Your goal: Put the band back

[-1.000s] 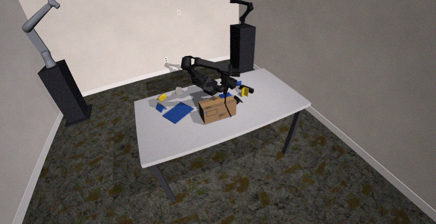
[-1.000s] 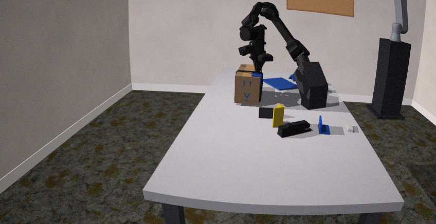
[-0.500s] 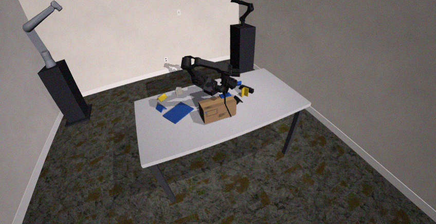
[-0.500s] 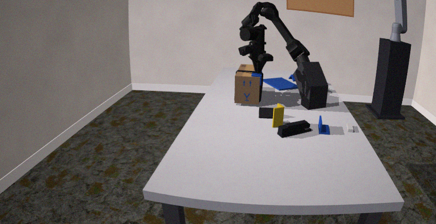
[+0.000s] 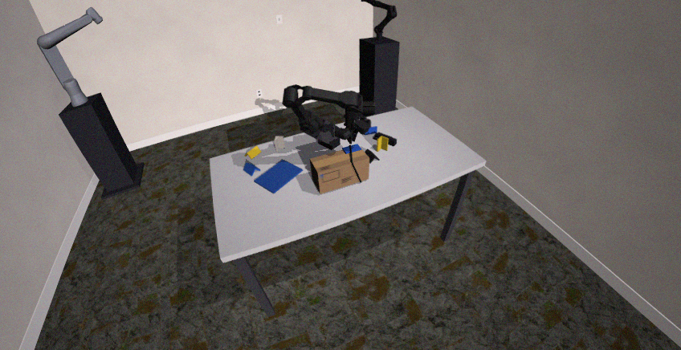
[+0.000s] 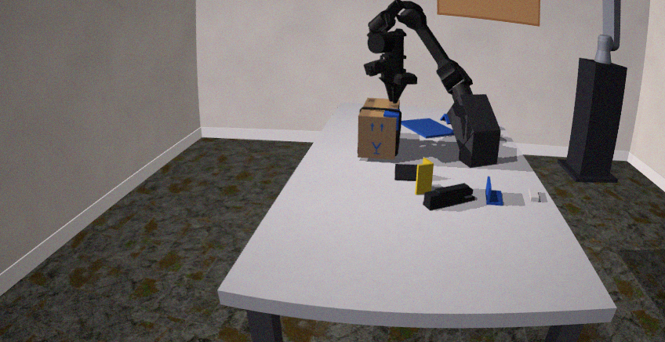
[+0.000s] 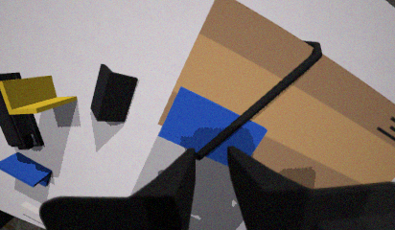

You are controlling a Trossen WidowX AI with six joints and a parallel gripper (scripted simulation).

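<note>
My hand is 13 cm above the brown carton, 9 cm to the left of it and 4 cm short of it. Round my hand: yellow corner guard: 24 cm to the left, 17 cm below, 9 cm behind; then blue flat sheet: 35 cm to the right, 21 cm below, 15 cm behind; then black stapler: 30 cm to the left, 19 cm below, 15 cm behind.
</note>
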